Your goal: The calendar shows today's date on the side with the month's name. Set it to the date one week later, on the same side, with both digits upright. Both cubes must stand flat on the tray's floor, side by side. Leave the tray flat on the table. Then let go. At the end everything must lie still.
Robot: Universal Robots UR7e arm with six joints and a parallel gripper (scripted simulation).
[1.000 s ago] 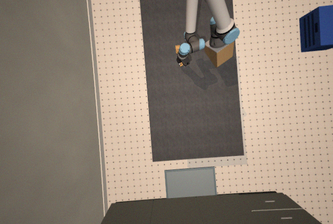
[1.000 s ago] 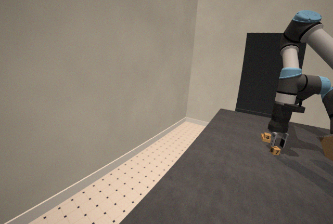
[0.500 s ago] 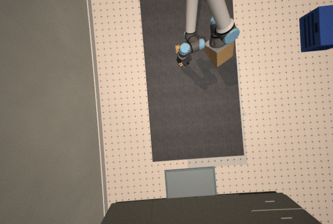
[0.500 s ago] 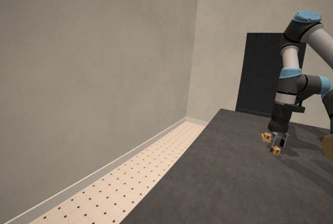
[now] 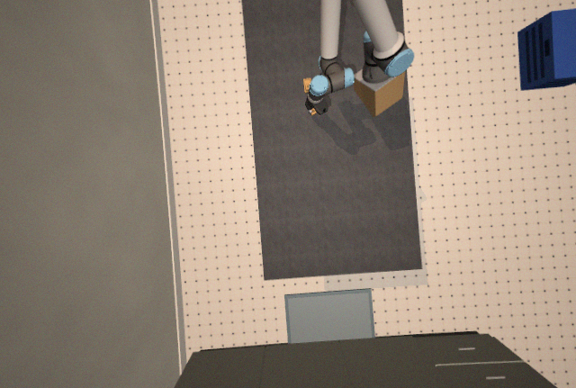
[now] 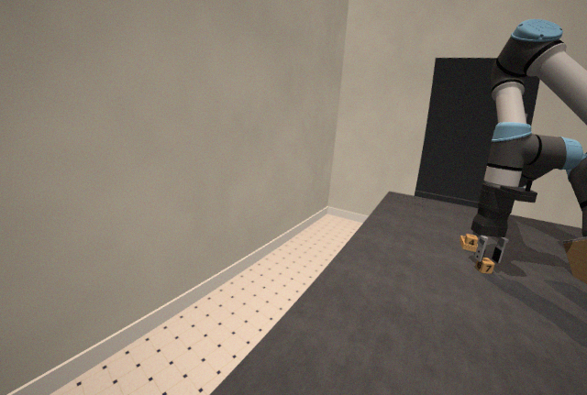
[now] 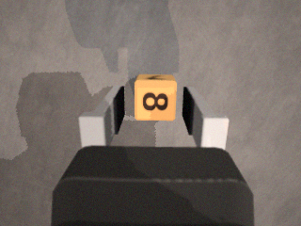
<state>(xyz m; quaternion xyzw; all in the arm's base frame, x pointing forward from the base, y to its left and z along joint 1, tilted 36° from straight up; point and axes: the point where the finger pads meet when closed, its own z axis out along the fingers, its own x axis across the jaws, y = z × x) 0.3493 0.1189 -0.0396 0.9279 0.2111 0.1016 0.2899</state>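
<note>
Now: the number cube 3 cm below my hand.
</note>
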